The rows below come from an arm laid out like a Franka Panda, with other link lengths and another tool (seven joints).
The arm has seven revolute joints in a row. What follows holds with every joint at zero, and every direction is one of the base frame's.
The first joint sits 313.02 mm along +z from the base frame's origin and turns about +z.
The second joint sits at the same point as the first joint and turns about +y.
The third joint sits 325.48 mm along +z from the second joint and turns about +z.
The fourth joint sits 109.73 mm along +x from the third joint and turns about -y.
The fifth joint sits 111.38 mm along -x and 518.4 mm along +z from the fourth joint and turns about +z.
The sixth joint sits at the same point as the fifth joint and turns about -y.
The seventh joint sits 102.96 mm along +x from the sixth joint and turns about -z.
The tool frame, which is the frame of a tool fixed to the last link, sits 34 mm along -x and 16 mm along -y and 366.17 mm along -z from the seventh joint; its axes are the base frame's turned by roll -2.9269, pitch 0 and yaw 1.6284 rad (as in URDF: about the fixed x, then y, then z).
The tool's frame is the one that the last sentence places.
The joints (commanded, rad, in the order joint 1, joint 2, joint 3, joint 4, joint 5, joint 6, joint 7), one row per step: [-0.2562 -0.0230 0.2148 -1.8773 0.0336 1.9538 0.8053]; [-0.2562 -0.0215 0.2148 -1.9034 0.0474 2.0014 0.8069]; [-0.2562 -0.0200 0.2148 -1.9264 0.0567 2.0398 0.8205]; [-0.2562 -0.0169 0.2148 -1.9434 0.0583 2.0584 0.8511]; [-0.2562 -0.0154 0.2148 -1.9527 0.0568 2.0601 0.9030]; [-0.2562 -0.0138 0.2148 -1.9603 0.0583 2.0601 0.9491]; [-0.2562 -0.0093 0.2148 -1.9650 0.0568 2.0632 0.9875]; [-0.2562 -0.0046 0.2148 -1.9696 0.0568 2.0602 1.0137]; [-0.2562 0.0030 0.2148 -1.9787 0.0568 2.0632 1.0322]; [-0.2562 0.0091 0.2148 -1.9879 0.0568 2.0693 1.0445]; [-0.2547 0.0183 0.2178 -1.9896 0.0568 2.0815 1.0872]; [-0.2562 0.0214 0.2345 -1.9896 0.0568 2.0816 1.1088]
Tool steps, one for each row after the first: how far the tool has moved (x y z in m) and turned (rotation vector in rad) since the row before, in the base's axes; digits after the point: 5 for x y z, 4 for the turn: [0.00667 0.00361 -0.01224 0.0123 -0.0205 -0.0074]; [0.00438 0.00261 -0.01118 0.0097 -0.0137 -0.0183]; [-0.00038 0.00132 -0.01084 0.0060 0.0027 -0.0318]; [-0.00268 0.00141 -0.00668 0.0060 0.0113 -0.0510]; [-0.00257 0.00207 -0.00577 0.0076 0.0111 -0.0463]; [-0.00073 0.00089 -0.00576 0.0041 0.0077 -0.0377]; [-0.00312 0.00111 -0.00648 0.0043 0.0133 -0.0259]; [-0.00364 0.00089 -0.01071 0.0038 0.0143 -0.0186]; [-0.00266 0.00059 -0.00936 0.0025 0.0096 -0.0126]; [0.00321 0.00458 -0.00619 0.0049 0.0006 -0.0387]; [-0.00016 0.01193 -0.00204 0.0027 0.0039 -0.0063]
